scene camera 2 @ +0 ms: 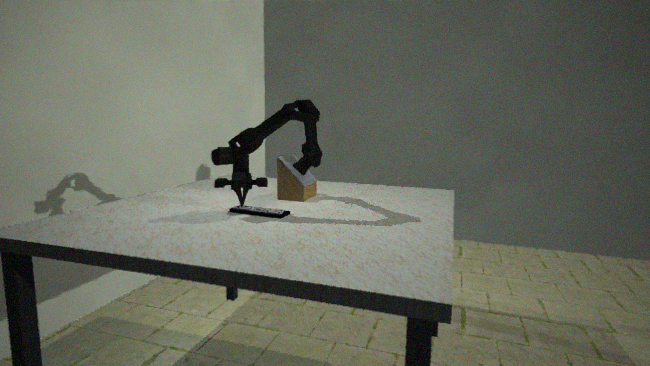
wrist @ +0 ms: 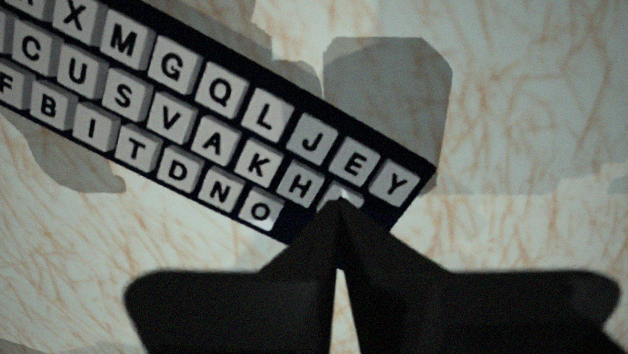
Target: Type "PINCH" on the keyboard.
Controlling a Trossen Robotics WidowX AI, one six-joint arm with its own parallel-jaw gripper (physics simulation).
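Frame: origin at the arm's base, x left, y back, z up, level; millimetres.
Where they show: gripper, between the fingertips: (scene camera 2: 242,205) (wrist: 337,209); arm's base, origin of its link: (scene camera 2: 299,168).
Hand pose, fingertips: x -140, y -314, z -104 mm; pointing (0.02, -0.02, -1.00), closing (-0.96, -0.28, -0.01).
Note:
Things, the pixels of their top centre, and the offset from my fingertips. Level surfaces: height alone.
- H key, centre of its top: (wrist: 300,186) dz -4, dx +18, dy -4 mm
- N key, centre of its top: (wrist: 219,191) dz -4, dx +52, dy +9 mm
- I key, centre of its top: (wrist: 91,128) dz -4, dx +112, dy -5 mm
- C key, centre of its top: (wrist: 31,48) dz -4, dx +137, dy -31 mm
- marbled white table, height of its surface: dz -20 mm
- O key, centre of its top: (wrist: 260,211) dz -4, dx +33, dy +13 mm
- Y key, centre of its top: (wrist: 394,185) dz -4, dx -21, dy -16 mm
The dark keyboard (scene camera 2: 272,213) (wrist: 392,150) lies flat on the table, running diagonally across the wrist view with white letter keys. My gripper (scene camera 2: 242,205) (wrist: 337,209) is shut and empty, pointing down. Its fingertips are at the key (wrist: 346,190) just right of H, in the middle row, and cover its letter. They look very close to it or touching; I cannot tell which. The H key (wrist: 300,187), N key (wrist: 219,193), I key (wrist: 93,129) and C key (wrist: 31,49) show to the left. No P is readable on the visible keys.
The arm's base sits on a wooden block (scene camera 2: 290,185) with a sloped grey top, behind the keyboard. The marbled white table (scene camera 2: 320,250) has a dark edge. The O key (wrist: 260,212) lies left of the fingers, the Y key (wrist: 395,183) upper right. Shadows cross the table.

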